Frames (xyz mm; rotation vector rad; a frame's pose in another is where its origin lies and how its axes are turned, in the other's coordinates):
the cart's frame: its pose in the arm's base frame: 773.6 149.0 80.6 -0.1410 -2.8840 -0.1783
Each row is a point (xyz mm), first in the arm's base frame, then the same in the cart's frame.
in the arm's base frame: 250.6 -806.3 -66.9
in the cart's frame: 390.5 -1017.7 140.0
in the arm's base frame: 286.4 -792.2 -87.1
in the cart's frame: 352.0 -1002.0 152.8
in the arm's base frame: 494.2 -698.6 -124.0
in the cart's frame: 149.8 -890.6 150.9
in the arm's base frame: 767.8 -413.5 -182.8
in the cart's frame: -105.9 -585.0 179.9
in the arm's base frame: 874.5 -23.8 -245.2
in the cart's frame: -193.1 -195.0 266.2
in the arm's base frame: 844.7 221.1 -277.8
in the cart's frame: -152.8 40.0 337.3
